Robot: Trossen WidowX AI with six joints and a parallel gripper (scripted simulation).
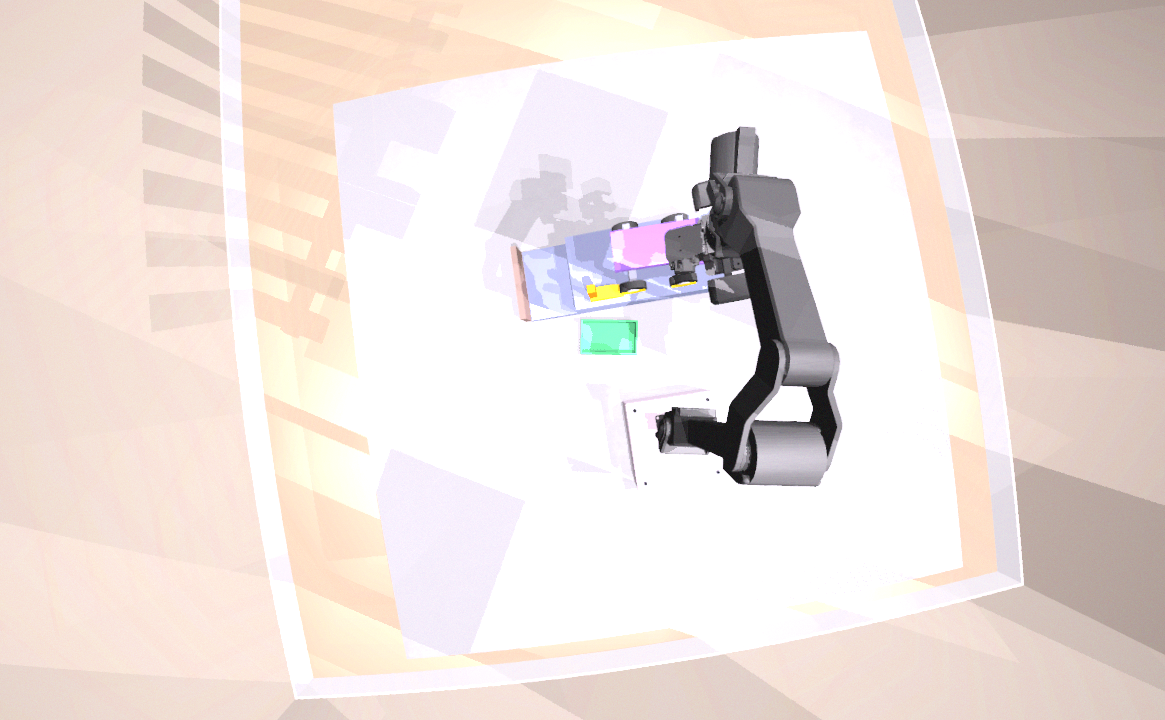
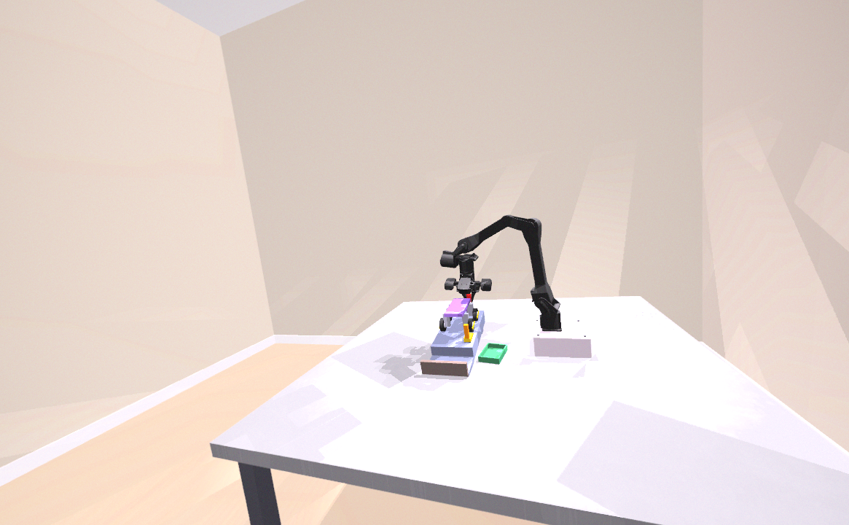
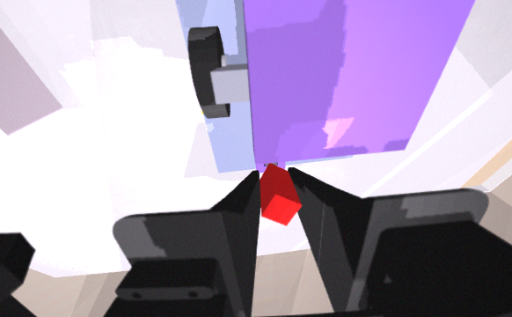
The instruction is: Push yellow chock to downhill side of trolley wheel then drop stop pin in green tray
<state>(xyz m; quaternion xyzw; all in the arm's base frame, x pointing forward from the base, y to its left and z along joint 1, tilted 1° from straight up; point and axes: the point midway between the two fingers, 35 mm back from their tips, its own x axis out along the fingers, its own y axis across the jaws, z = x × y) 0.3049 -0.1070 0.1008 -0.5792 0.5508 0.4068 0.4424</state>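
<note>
Right now my gripper tip is 200 mm to the right of the green tray, 150 mm above it and 110 mm past it. Round my gripper tip: purple trolley (100 mm to the left, 30 mm below, 30 mm ahead); then red-headed stop pin (right at my gripper tip); then yellow chock (200 mm to the left, 60 mm below, 20 mm behind).
</note>
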